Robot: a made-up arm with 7 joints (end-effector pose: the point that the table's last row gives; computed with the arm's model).
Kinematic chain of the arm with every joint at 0, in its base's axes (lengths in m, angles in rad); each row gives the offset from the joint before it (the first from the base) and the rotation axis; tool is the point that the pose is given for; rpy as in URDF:
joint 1: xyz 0 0 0.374 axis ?
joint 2: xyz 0 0 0 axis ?
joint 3: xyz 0 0 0.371 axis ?
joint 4: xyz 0.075 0 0 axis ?
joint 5: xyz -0.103 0 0.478 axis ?
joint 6: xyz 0 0 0 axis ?
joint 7: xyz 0.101 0 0 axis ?
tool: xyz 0 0 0 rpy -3.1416 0 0
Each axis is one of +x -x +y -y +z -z.
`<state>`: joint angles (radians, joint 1 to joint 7).
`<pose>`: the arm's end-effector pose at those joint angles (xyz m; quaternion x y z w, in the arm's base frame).
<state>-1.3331 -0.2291 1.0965 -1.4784 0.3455 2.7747 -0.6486</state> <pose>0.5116 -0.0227 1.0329 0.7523 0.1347 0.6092 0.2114</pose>
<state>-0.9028 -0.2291 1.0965 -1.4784 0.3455 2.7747 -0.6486</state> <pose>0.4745 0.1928 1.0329 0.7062 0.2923 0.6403 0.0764</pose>
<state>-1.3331 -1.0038 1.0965 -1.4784 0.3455 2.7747 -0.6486</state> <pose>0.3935 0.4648 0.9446 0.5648 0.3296 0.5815 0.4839</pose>
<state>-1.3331 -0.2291 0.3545 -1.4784 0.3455 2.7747 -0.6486</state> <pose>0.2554 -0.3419 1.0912 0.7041 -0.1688 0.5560 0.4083</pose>
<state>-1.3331 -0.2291 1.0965 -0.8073 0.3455 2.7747 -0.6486</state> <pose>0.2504 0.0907 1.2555 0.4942 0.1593 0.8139 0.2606</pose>
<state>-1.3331 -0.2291 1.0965 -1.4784 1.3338 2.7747 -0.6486</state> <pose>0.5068 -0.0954 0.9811 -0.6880 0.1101 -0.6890 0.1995</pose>
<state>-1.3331 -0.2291 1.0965 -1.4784 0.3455 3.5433 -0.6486</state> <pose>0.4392 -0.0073 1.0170 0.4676 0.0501 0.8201 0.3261</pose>
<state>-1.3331 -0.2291 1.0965 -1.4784 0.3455 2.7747 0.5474</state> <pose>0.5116 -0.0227 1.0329 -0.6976 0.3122 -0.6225 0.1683</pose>
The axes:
joint 1: +z
joint 2: +y
joint 3: +z
joint 4: -y
joint 5: +z
joint 6: -y
joint 7: -z

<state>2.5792 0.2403 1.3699 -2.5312 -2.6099 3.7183 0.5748</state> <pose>-0.2132 -0.2719 0.4082 0.9603 -0.1109 0.1870 0.1750</pose>
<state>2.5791 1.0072 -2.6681 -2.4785 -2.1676 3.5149 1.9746</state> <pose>0.2313 0.1441 0.6634 0.7713 0.1951 0.5756 0.1890</pose>
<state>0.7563 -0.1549 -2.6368 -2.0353 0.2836 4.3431 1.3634</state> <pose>-0.1885 -0.4847 0.6270 -0.1975 -0.4517 0.8408 0.2237</pose>
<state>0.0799 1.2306 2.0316 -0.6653 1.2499 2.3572 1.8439</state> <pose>0.7762 0.3758 0.7428 0.0004 0.1368 0.9430 0.3033</pose>
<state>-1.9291 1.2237 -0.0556 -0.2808 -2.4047 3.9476 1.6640</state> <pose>-0.2354 -0.7405 0.5054 0.8118 -0.3110 0.2591 0.4208</pose>
